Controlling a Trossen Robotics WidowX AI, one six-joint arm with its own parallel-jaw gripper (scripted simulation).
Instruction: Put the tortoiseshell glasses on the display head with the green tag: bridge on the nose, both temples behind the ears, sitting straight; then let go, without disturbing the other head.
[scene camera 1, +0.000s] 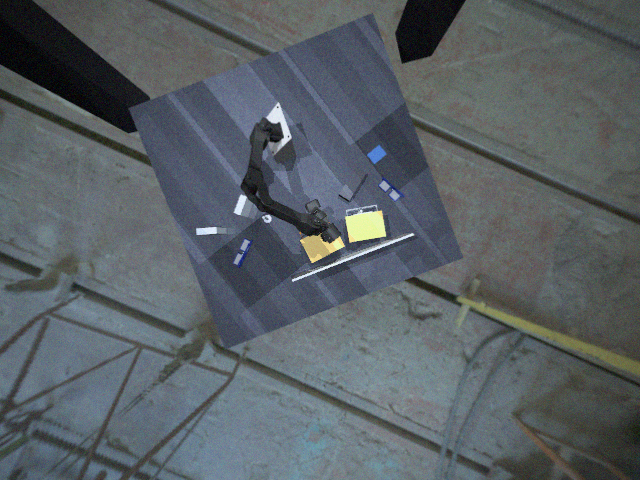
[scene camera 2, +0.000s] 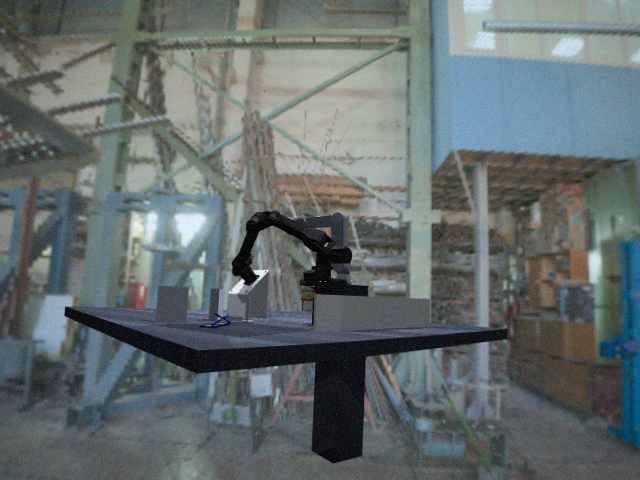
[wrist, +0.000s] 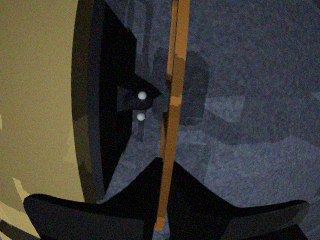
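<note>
Scene camera 2: gripper (scene camera 2: 321, 306), long white bar (scene camera 2: 331, 312). Wrist view: gripper (wrist: 163, 164).
</note>
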